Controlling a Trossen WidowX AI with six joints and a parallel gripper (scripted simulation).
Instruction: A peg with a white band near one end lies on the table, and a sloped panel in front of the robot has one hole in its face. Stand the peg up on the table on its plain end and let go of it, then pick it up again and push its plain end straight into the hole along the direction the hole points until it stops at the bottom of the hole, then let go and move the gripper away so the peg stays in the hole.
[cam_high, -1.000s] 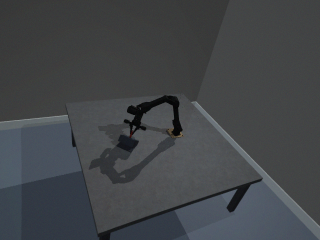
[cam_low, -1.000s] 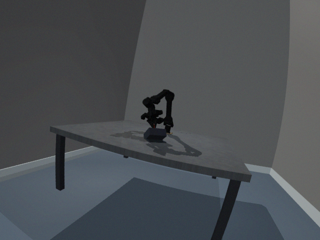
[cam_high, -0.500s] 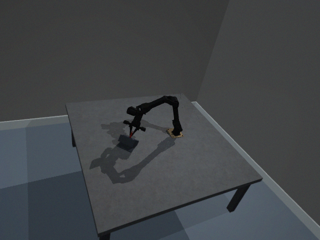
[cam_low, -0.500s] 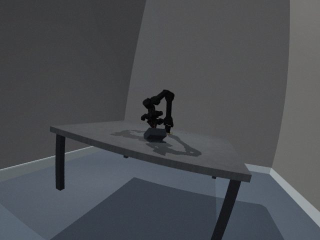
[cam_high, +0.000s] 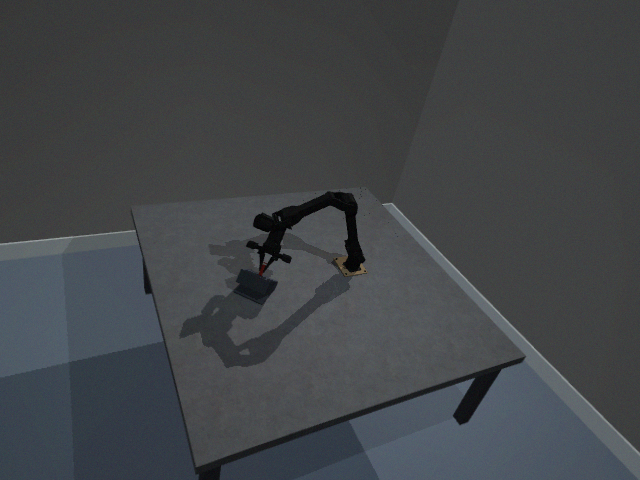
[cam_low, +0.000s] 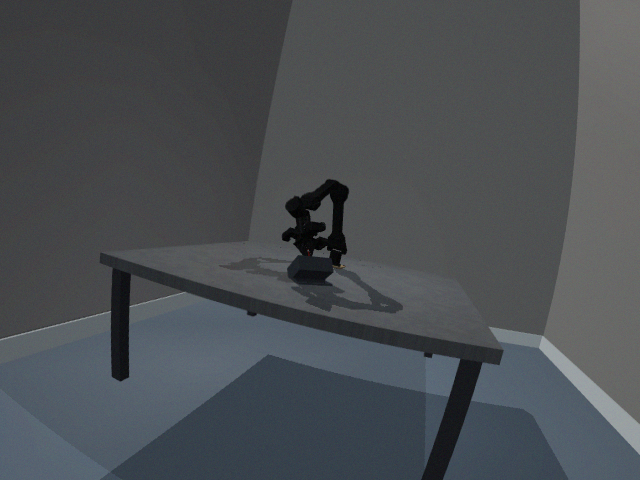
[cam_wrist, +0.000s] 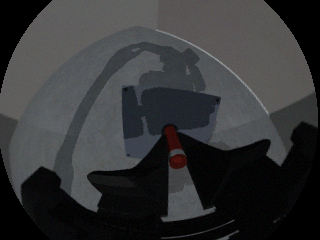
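My gripper tip is 10 mm past the red peg, 10 mm to the left of it and 10 mm below it. From my gripper tip the other things lie so: sloped dark panel 20 mm ahead, 10 mm to the left, 30 mm below.
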